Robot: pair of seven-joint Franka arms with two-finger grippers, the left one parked.
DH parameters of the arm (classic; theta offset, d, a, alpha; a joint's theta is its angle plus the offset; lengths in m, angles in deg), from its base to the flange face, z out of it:
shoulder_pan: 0 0.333 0 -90
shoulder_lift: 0 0 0 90
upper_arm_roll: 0 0.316 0.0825 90
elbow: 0 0 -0.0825 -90
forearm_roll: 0 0.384 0 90
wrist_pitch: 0 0 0.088 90
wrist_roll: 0 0.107 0 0
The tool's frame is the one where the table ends.
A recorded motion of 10 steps. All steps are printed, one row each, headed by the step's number.
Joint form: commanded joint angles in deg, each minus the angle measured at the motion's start. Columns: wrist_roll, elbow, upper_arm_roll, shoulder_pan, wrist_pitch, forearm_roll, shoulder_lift.
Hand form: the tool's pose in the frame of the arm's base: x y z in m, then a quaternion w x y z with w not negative. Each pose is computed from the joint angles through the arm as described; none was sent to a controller.
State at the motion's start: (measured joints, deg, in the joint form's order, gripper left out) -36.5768 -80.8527 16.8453 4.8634 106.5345 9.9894 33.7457
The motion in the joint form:
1: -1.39 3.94 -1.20 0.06 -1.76 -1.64 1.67
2: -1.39 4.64 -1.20 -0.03 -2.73 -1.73 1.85
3: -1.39 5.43 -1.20 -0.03 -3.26 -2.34 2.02
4: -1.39 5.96 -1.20 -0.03 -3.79 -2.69 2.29
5: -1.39 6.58 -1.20 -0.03 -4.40 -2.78 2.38
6: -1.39 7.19 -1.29 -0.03 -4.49 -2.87 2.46
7: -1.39 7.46 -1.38 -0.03 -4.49 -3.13 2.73
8: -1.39 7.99 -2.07 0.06 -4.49 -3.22 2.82
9: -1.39 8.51 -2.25 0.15 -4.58 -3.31 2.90
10: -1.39 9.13 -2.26 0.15 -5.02 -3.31 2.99
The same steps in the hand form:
1: 0.6741 0.2225 0.3703 0.15502 -0.88112 -0.44562 0.03180
2: 0.6749 0.2210 0.3725 0.15560 -0.88073 -0.44592 0.03540
3: 0.6768 0.2199 0.3758 0.15101 -0.88049 -0.44799 0.03523
4: 0.6777 0.2191 0.3760 0.14919 -0.88013 -0.44910 0.03776
5: 0.6785 0.2187 0.3791 0.14890 -0.87980 -0.44979 0.03843
6: 0.6806 0.2175 0.3827 0.14734 -0.88037 -0.44948 0.03478
7: 0.6820 0.2162 0.3813 0.14531 -0.88081 -0.44926 0.03504
8: 0.6855 0.2107 0.3833 0.14097 -0.88340 -0.44576 0.03208
9: 0.6871 0.2098 0.3861 0.13905 -0.88390 -0.44556 0.02941
10: 0.6882 0.2094 0.3894 0.13914 -0.88380 -0.44578 0.02855

